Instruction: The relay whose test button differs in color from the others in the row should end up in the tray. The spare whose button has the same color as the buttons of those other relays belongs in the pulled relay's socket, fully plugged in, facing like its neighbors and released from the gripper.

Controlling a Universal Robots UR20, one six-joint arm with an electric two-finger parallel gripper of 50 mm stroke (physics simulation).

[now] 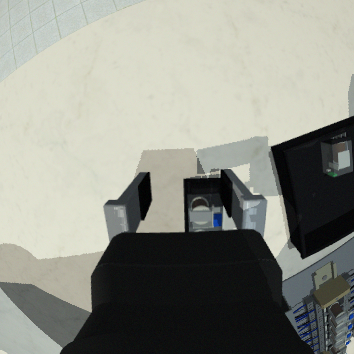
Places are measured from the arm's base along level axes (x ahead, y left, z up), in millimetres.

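Pixels of known places: gripper, fingertip midpoint: [185, 184].
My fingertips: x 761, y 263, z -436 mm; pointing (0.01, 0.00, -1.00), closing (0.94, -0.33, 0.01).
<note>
Behind a point stands the place of what it marks.
My gripper [185, 184] {y 263, x 761, z -436 mm} is open, its two fingers wide apart above a small black holder [202, 185] {y 250, x 772, z -462 mm}. The holder is nearer the right finger, and its near end is hidden by the gripper body. In it is a clear-cased spare relay [202, 216] {y 236, x 765, z -435 mm} with a blue button [218, 220] {y 229, x 775, z -434 mm}, partly hidden. A relay [337, 157] {y 227, x 905, z -458 mm} with a green button [332, 174] {y 212, x 896, z -460 mm} lies in the black tray [296, 220] {y 191, x 842, z -448 mm} at the right. Part of the relay row [336, 325] {y 4, x 882, z -425 mm} shows at the lower right, with blue parts; an empty socket cannot be made out.
A tan end block [332, 292] {y 54, x 884, z -451 mm} and a metal rail end [325, 275] {y 65, x 886, z -477 mm} stand at the top of the row, on a grey panel [303, 284] {y 67, x 852, z -479 mm}. Blue wires line the row's left side. The pale table [100, 120] {y 336, x 707, z -482 mm} extends under the holder and tray. Tiled floor [40, 27] shows at upper left.
</note>
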